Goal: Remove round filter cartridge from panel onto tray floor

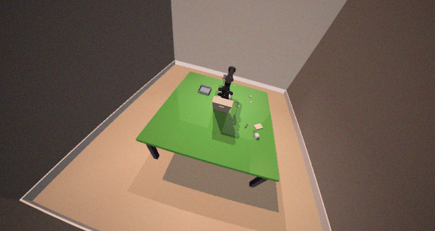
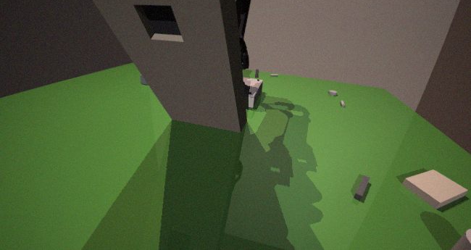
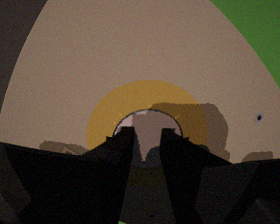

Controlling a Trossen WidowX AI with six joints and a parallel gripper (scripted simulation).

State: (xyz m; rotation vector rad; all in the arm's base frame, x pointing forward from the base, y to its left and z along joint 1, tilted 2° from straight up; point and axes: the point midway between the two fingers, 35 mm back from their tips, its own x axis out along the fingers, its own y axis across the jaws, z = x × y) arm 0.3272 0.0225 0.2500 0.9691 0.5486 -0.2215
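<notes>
My gripper tip is now 4 cm past the service panel and 8 cm above it. Round my gripper tip: grey square tray (40 cm behind, 31 cm to the right, 25 cm below); then round filter cartridge (1 cm ahead, 1 cm below); then flat tan block (8 cm behind, 46 cm to the left, 25 cm below).
</notes>
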